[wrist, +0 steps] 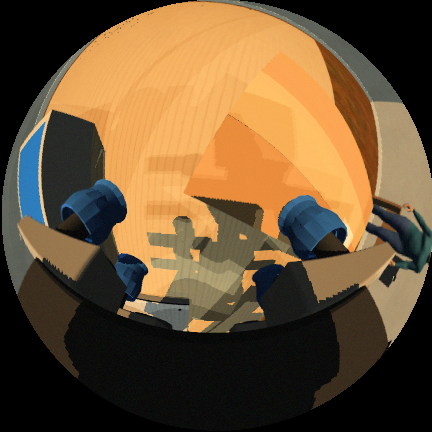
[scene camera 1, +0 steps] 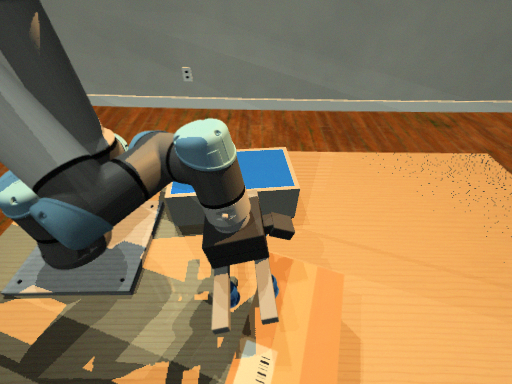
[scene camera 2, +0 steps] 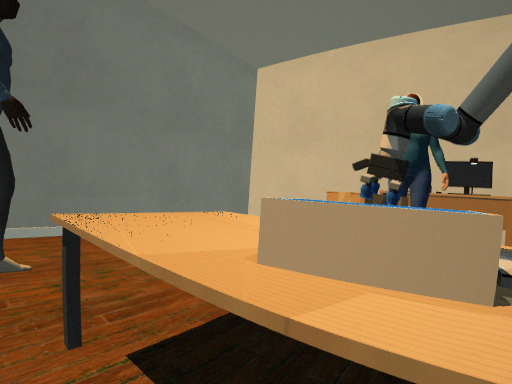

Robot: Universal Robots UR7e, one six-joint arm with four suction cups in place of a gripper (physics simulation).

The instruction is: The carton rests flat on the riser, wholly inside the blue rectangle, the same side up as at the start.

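Frame: origin at the arm's base, x back, y right, z up, level; metres.
Where they show: end effector, tool point: (wrist: 199,249) (scene camera 1: 247,262) (scene camera 2: 380,198).
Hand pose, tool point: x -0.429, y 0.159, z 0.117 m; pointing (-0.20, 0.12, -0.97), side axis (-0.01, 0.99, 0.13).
Each offset is from my tool point to the top centre of the thing. Level surfaces: height alone.
The orange carton @(dz +0.012, dx -0.054, dy +0.154 m) (scene camera 1: 322,320) (wrist: 240,165) stands on the table at the front middle, apart from the riser. A pale label with a barcode shows on it in scene camera 1, where its near part is cut off. The grey riser @(dz -0.016, dx +0.023, dy -0.316 m) (scene camera 1: 282,205) (scene camera 2: 375,250) (wrist: 70,165) stands farther back. The blue rectangle @(dz -0.016, dx +0.023, dy -0.316 m) (scene camera 1: 267,170) (wrist: 31,170) on its top is partly hidden by the arm in scene camera 1. My gripper (scene camera 1: 254,290) (scene camera 2: 381,192) (wrist: 201,250) is open, with nothing on its four blue cups. It hangs near the carton's far left corner; the exact gap is unclear.
The arm's base plate (scene camera 1: 125,250) (wrist: 170,312) is left of the riser. The table @(dz -0.136 m) (scene camera 1: 400,250) (scene camera 2: 200,250) (wrist: 150,75) reaches right, with dark specks at its far right. A person (scene camera 2: 419,165) (wrist: 410,235) stands beyond the table; another (scene camera 2: 6,125) is at the left.
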